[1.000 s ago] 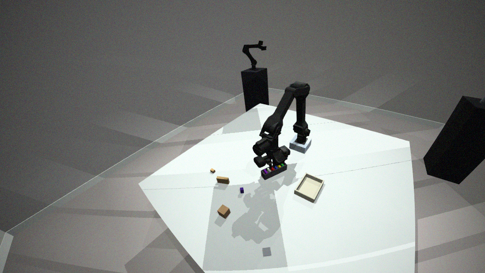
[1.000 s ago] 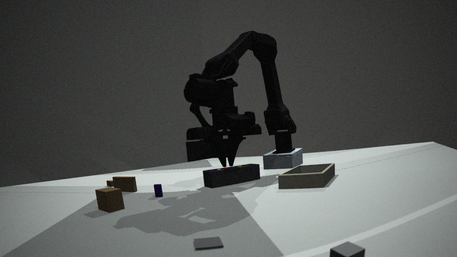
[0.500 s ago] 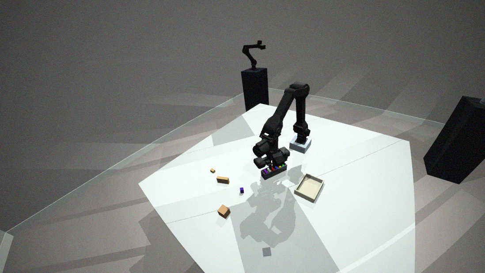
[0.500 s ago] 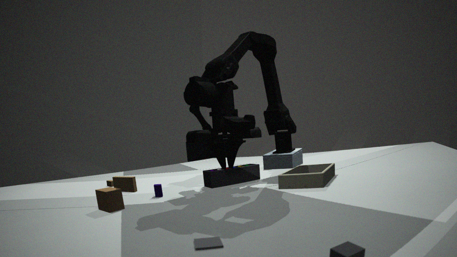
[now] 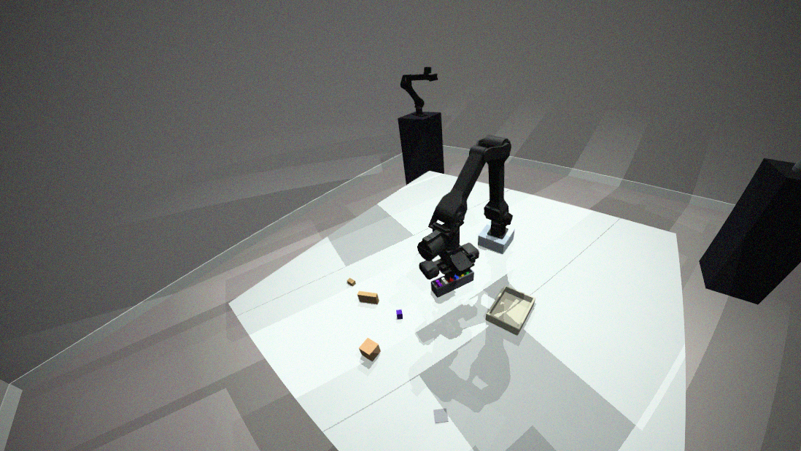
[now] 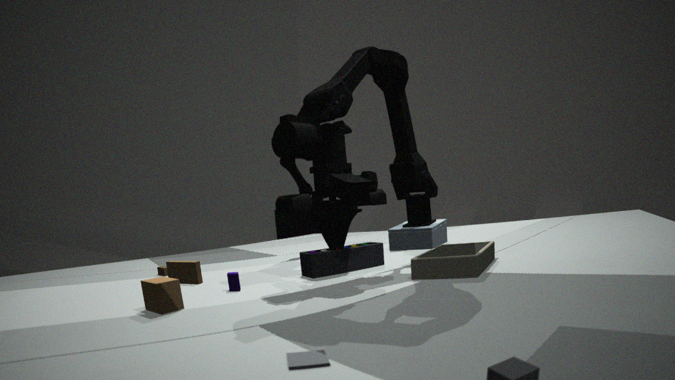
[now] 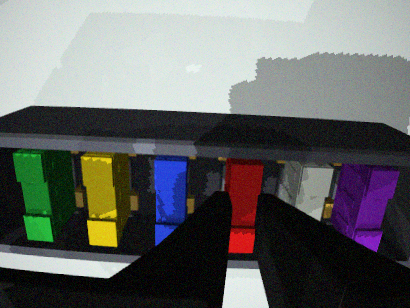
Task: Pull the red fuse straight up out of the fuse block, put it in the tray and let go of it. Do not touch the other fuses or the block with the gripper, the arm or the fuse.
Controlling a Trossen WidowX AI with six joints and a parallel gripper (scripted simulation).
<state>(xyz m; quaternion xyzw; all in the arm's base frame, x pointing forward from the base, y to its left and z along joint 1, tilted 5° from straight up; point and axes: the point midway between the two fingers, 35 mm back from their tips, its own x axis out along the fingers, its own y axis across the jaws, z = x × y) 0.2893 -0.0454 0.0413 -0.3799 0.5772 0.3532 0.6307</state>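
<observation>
Right now the red fuse is 1 cm below my gripper tip. Also, from my gripper tip: purple fuse: 4 cm ahead, 2 cm to the right, 1 cm below; white fuse: 2 cm ahead, 1 cm to the right, 1 cm below; blue fuse: 2 cm behind, 1 cm to the left, 1 cm below.
</observation>
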